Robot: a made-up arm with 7 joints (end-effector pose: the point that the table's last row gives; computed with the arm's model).
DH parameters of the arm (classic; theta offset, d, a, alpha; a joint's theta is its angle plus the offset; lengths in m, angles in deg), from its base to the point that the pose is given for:
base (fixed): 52 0 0.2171 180
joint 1: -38 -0.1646 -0.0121 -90
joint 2: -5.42 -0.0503 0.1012 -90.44
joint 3: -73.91 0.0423 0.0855 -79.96
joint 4: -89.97 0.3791 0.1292 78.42
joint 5: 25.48 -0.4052 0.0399 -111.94
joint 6: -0.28 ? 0.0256 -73
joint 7: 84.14 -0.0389 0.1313 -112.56
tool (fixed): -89.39 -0.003 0 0
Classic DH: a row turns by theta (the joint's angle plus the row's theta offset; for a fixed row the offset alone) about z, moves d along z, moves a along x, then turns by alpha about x.
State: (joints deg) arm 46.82 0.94 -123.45 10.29 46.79 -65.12 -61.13
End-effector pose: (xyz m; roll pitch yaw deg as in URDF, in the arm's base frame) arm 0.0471 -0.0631 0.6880 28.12 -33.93 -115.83
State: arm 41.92 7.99 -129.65 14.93 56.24 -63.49 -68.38
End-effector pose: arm -0.0238 -0.1719 0.6272 20.33 -17.73 -112.76
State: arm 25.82 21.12 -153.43 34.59 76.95 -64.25 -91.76
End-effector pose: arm -0.1746 -0.3112 0.3291 8.51 21.02 -96.84
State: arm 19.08 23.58 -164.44 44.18 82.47 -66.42 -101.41
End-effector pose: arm -0.2233 -0.2926 0.2259 10.67 29.61 -87.27
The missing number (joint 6, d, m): -0.3218
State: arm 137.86 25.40 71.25 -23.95 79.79 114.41 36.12
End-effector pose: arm 0.4377 0.4928 0.8673 -169.19 57.52 -146.43
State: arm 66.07 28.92 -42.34 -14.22 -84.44 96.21 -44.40
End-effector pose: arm 0.2852 -0.1788 0.0831 -118.09 -7.26 0.45
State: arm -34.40 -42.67 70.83 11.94 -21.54 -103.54 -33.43
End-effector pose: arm -0.0596 0.4227 0.0713 106.93 -25.76 117.20
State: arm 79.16 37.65 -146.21 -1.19 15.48 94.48 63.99
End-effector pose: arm -0.2254 0.2485 0.5026 117.05 61.70 -6.13
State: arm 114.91 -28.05 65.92 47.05 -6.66 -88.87 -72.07
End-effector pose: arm 0.5562 0.0781 0.0697 69.52 -5.40 -25.74
